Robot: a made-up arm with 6 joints.
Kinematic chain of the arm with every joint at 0, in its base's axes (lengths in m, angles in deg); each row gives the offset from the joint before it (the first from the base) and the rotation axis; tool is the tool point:
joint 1: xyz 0 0 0.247 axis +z
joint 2: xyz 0 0 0 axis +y
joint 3: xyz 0 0 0.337 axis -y
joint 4: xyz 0 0 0 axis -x
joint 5: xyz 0.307 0 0 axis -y
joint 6: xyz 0 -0.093 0 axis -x
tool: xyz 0 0 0
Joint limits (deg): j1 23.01..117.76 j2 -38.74..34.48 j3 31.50..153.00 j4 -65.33..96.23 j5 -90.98..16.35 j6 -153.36..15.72
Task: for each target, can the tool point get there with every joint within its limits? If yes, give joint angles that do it. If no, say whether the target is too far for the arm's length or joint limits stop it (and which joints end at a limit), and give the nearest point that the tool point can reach.
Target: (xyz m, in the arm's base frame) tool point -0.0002 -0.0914 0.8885
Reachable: yes | joints 44.32 2.02 93.83 45.45 -49.19 -6.14
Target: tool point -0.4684 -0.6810 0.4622
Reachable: no: too far | nearest point -0.3008 -0.4373 0.4851 | short by 0.297 m
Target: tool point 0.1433 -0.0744 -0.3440
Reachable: no: joint limits stop it (at a limit: joint 1, joint 2, joint 3) | nearest point 0.2383 -0.4313 0.3569 | short by 0.792 m
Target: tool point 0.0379 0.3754 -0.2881
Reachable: no: joint limits stop it (at a limit: joint 2, joint 3, joint 4) | nearest point 0.0497 0.4920 0.4244 | short by 0.722 m
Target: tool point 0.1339 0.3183 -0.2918
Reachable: no: joint limits stop it (at a limit: joint 2, joint 3, joint 4) | nearest point 0.1917 0.4558 0.4244 | short by 0.732 m
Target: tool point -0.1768 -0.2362 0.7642
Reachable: yes | joints 35.35 -5.54 142.32 -13.58 -53.29 -10.95
